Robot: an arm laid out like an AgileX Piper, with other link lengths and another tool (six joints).
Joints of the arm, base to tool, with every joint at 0 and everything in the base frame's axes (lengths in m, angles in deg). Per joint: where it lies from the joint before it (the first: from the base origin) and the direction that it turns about. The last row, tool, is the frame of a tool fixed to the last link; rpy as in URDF.
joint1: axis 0 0 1 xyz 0.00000 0.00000 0.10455
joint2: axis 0 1 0 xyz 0.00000 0.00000 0.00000
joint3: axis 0 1 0 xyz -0.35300 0.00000 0.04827
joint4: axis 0.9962 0 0.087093 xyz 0.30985 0.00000 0.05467
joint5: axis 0 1 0 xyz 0.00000 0.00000 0.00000
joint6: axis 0.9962 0 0.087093 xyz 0.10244 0.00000 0.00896
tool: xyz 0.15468 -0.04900 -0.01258 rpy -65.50 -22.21 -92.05
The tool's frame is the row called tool.
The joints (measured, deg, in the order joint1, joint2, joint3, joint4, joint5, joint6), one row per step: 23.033, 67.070, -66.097, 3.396, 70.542, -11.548; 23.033, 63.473, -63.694, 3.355, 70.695, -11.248; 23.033, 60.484, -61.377, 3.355, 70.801, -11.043; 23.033, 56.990, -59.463, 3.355, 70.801, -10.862; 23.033, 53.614, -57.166, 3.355, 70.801, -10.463; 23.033, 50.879, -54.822, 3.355, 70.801, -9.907; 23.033, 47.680, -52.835, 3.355, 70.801, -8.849; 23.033, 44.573, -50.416, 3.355, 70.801, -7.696; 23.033, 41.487, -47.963, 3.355, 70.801, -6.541
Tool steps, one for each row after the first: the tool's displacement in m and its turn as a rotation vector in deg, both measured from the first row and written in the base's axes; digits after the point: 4 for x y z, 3 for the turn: -0.0168, -0.0072, 0.0015, 0.475, -0.911, -0.268; -0.0315, -0.0134, -0.0005, 0.770, -1.389, -0.448; -0.0455, -0.0193, 0.0020, 1.461, -2.801, -0.609; -0.0602, -0.0254, 0.0000, 2.038, -3.704, -0.966; -0.0732, -0.0308, -0.0059, 2.405, -3.939, -1.464; -0.0865, -0.0360, -0.0084, 3.303, -4.809, -2.404; -0.1002, -0.0414, -0.0153, 4.038, -5.174, -3.425; -0.1134, -0.0466, -0.0234, 4.761, -5.482, -4.443
